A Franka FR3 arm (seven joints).
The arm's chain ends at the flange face. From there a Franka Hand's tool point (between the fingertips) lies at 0.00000 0.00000 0.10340 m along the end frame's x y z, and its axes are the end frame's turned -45 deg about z.
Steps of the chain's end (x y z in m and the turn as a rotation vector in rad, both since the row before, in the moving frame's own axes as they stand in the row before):
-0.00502, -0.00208, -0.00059, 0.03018, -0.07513, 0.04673
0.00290, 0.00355, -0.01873, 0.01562, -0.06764, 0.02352
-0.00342, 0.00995, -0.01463, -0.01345, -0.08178, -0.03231
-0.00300, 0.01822, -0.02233, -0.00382, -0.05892, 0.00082
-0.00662, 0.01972, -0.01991, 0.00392, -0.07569, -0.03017
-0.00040, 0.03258, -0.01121, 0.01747, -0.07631, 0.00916
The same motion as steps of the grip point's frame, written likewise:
-0.00518, -0.01279, -0.00093, 0.07447, -0.03178, 0.04673
-0.00419, -0.00157, -0.01898, 0.05887, -0.03678, 0.02352
-0.01649, -0.00026, -0.01498, 0.04832, -0.06734, -0.03231
-0.01959, 0.00673, -0.02251, 0.03896, -0.04436, 0.00082
-0.02395, 0.00353, -0.02021, 0.05629, -0.05075, -0.03017
-0.02759, 0.01589, -0.01153, 0.06631, -0.04161, 0.00916

